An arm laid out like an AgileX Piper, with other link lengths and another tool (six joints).
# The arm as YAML. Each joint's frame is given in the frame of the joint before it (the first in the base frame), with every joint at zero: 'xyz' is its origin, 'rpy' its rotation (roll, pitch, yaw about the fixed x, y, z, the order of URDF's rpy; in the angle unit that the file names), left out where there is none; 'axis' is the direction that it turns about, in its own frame. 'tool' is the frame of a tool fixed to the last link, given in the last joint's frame.
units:
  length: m
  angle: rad
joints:
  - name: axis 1
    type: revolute
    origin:
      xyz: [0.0, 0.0, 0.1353]
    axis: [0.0, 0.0, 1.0]
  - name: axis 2
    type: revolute
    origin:
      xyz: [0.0, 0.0, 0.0]
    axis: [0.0, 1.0, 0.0]
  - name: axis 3
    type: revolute
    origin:
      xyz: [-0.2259, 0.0, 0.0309]
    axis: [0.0, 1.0, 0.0]
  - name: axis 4
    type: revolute
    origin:
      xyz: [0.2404, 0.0, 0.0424]
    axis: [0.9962, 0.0, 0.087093]
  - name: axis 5
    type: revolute
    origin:
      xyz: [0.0, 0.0, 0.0]
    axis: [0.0, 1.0, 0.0]
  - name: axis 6
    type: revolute
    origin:
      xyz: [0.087, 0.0, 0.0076]
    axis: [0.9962, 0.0, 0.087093]
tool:
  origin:
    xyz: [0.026, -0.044, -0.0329]
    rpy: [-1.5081, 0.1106, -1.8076]
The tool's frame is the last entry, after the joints.
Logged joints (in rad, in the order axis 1, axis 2, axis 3, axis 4, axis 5, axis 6), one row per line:
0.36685, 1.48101, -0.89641, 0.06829, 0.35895, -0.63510
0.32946, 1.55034, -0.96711, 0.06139, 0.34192, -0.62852
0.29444, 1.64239, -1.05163, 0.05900, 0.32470, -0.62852
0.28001, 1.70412, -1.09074, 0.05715, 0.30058, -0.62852
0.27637, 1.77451, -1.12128, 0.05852, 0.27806, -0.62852
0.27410, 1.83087, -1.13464, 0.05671, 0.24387, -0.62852
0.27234, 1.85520, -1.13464, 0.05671, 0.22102, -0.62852
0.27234, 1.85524, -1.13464, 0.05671, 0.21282, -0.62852
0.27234, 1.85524, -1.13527, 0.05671, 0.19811, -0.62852
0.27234, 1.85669, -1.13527, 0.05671, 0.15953, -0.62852
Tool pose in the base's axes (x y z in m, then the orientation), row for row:
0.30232, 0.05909, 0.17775, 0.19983, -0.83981, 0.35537, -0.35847
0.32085, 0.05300, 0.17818, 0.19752, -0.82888, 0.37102, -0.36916
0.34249, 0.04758, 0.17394, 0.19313, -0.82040, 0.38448, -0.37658
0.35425, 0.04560, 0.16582, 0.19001, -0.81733, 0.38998, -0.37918
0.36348, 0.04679, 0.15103, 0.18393, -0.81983, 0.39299, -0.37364
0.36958, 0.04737, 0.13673, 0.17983, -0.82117, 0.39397, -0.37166
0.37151, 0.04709, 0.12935, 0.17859, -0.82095, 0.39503, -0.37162
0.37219, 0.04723, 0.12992, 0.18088, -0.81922, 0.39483, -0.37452
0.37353, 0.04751, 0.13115, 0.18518, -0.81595, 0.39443, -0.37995
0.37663, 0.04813, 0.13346, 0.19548, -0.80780, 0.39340, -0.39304
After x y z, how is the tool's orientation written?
As a quaternion, w x y z.
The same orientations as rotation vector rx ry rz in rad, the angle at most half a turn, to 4 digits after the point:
-2.3478, 0.9935, -1.0021
-2.3201, 1.0385, -1.0333
-2.3018, 1.0787, -1.0566
-2.2971, 1.0960, -1.0657
-2.3117, 1.1081, -1.0536
-2.3207, 1.1134, -1.0503
-2.3216, 1.1171, -1.0509
-2.3138, 1.1152, -1.0578
-2.2992, 1.1114, -1.0706
-2.2636, 1.1024, -1.1014

